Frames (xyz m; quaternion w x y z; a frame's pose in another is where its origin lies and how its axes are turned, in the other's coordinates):
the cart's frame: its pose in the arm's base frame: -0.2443 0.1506 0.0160 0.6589 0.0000 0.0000 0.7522
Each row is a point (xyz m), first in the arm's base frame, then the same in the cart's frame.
Working: the arm's base frame: its pose in the cart's frame: -0.1815 -0.2223 -0.0160 0.6589 0.0000 0.0000 -0.7522

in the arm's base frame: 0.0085 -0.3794 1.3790
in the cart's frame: -0.5587 -0.1808 1.3630
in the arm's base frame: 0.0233 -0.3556 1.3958
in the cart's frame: -0.5370 -0.1986 1.3798
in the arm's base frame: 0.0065 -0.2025 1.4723
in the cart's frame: -0.3830 -0.2021 1.4563
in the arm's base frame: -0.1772 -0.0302 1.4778
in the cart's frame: -0.1881 -0.0427 1.4618
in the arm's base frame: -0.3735 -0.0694 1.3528
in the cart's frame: -0.2011 0.1570 1.3368
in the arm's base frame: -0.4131 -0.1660 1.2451
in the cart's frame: -0.2916 0.2090 1.2291
